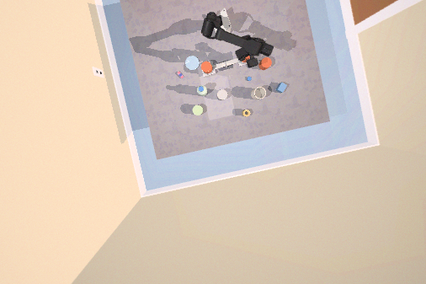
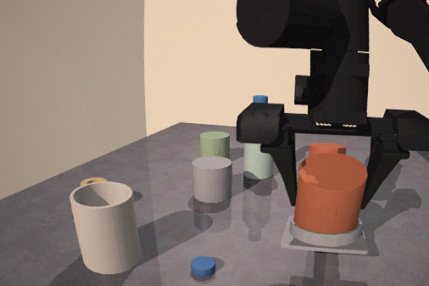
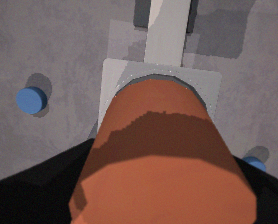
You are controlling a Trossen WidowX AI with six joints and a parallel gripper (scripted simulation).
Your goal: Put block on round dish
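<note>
Right now my gripper tip is 2 cm above the pale teal block and 1 cm to the left of it. Round my gripper tip: beige cup (26 cm ahead, 6 cm below, 4 cm to the left); balance beam (13 cm to the right, 6 cm below); orange cup (28 cm to the right, 4 cm below, 1 cm ahead).
</note>
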